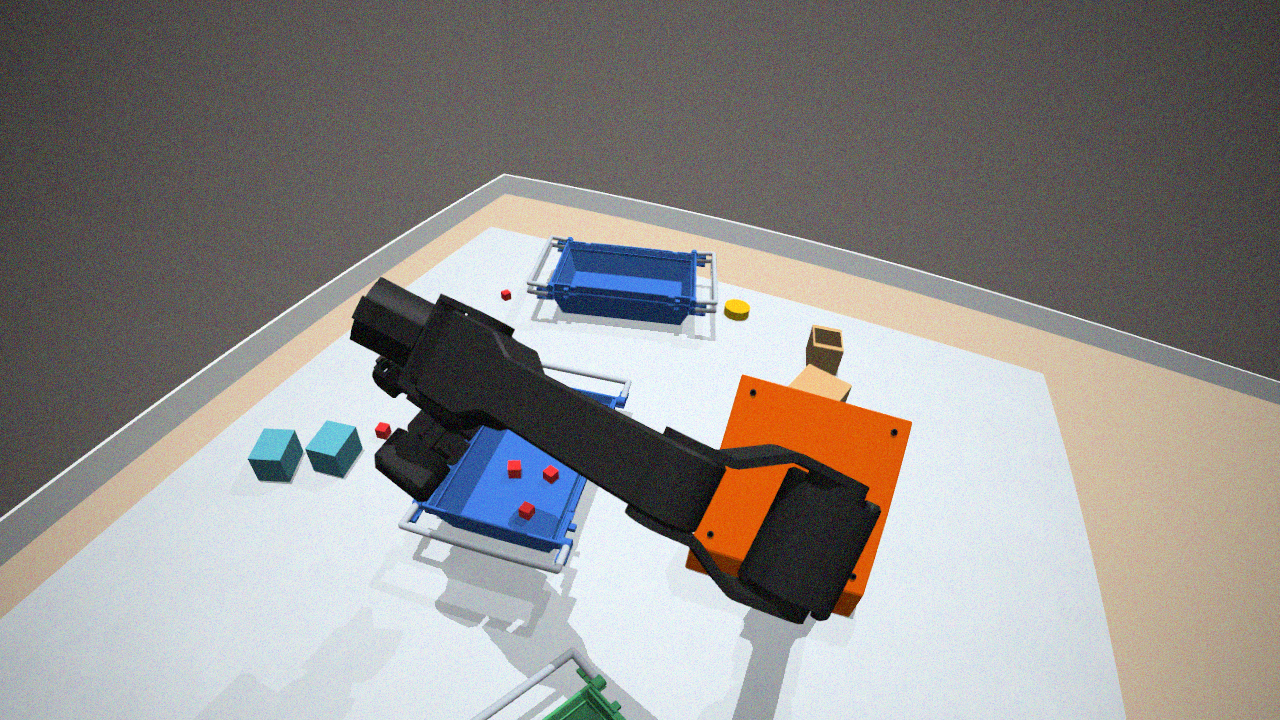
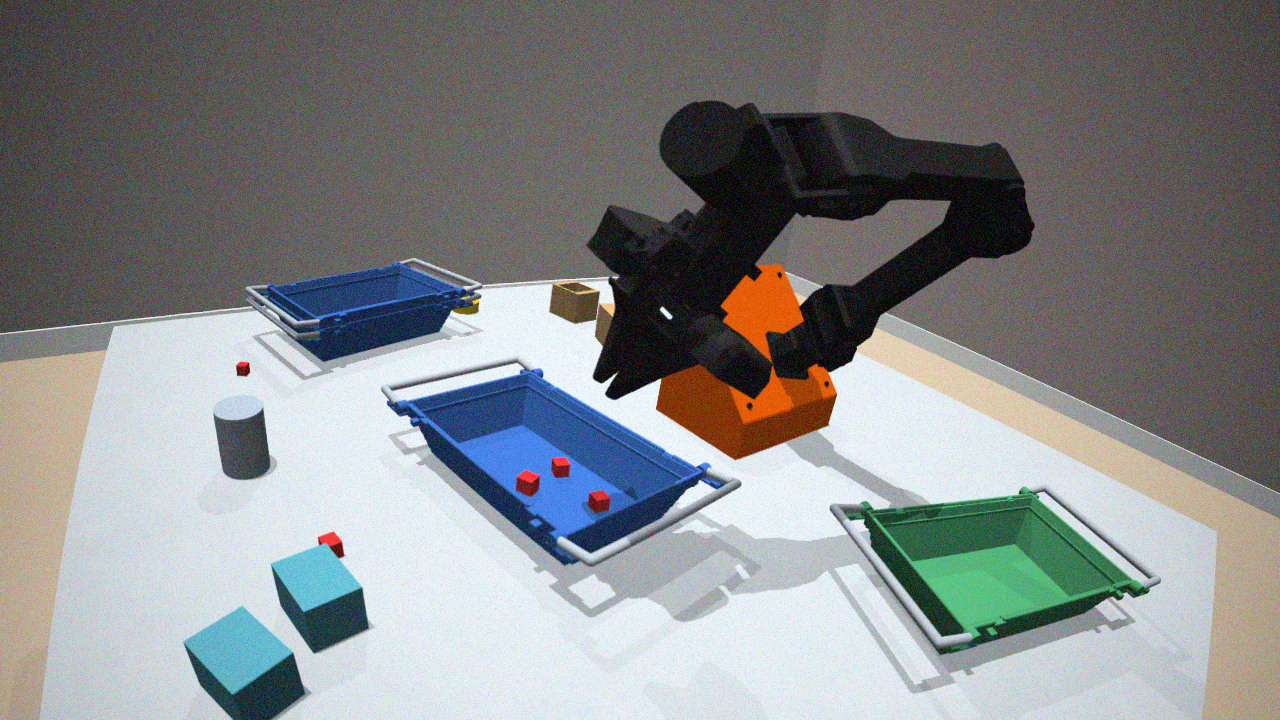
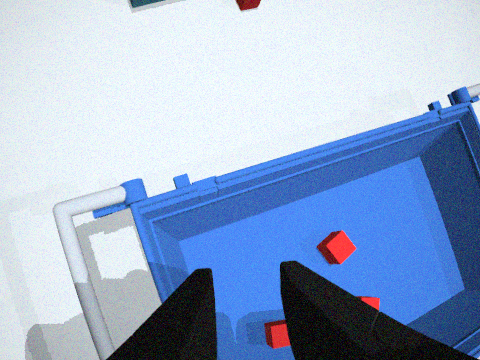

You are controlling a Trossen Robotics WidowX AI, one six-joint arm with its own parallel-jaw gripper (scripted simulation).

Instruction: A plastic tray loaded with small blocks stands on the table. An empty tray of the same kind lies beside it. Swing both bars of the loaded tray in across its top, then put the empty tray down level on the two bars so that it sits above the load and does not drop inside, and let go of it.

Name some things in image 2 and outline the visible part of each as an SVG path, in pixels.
My gripper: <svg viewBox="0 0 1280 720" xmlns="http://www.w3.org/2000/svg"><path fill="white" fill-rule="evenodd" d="M609 205L596 233L586 244L599 259L604 261L608 269L620 275L616 280L610 276L608 278L615 308L605 342L592 375L593 380L603 384L616 374L605 391L605 396L611 400L617 400L666 376L700 364L716 379L755 400L770 381L773 363L748 341L744 335L722 321L728 316L728 313L721 305L745 276L748 276L755 282L762 274L762 271L755 265L757 260L763 255L762 252L735 227L728 224L704 205L697 214L694 215L685 209L684 212L678 213L668 223L626 208ZM662 307L664 307L673 316L671 319L669 319L660 310Z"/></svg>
A green tray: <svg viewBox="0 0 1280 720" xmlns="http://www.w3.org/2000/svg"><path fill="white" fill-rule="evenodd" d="M1161 582L1159 575L1156 575L1149 567L1123 548L1122 545L1046 484L1031 488L1022 487L1017 495L933 503L903 508L873 509L867 501L862 501L860 504L832 503L829 507L831 513L851 539L853 539L857 547L860 548L859 550L862 551L867 560L870 561L874 570L876 570L940 655L970 649L983 643L1006 638L1084 614L1109 597L1114 597L1115 600L1119 601L1124 597L1123 593L1128 593L1132 598L1136 598L1149 593L1149 588ZM850 521L864 520L863 524L870 532L871 546ZM1037 493L1045 492L1061 507L1066 509L1066 511L1126 559L1127 562L1144 574L1148 580L1139 583L1137 580L1131 579L1122 569L1111 562L1108 557L1041 502Z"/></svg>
A brown box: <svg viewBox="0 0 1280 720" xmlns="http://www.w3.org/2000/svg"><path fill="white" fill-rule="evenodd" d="M552 284L549 313L558 315L572 323L596 320L600 291L577 281Z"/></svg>
